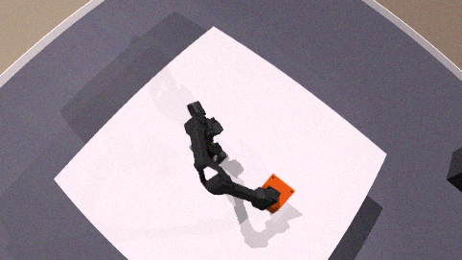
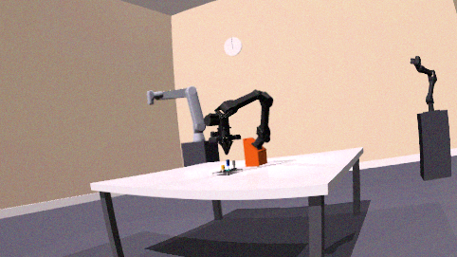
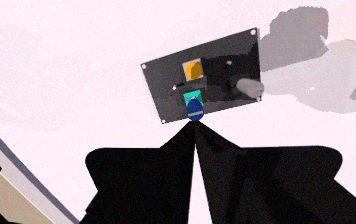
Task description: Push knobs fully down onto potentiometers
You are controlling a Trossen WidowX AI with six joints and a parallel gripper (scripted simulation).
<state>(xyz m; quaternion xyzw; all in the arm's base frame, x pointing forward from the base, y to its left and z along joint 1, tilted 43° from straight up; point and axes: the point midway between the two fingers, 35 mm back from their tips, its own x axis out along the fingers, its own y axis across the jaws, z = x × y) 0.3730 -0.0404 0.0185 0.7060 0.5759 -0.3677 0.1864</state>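
Right now the blue knob is 4 cm below my gripper tip.
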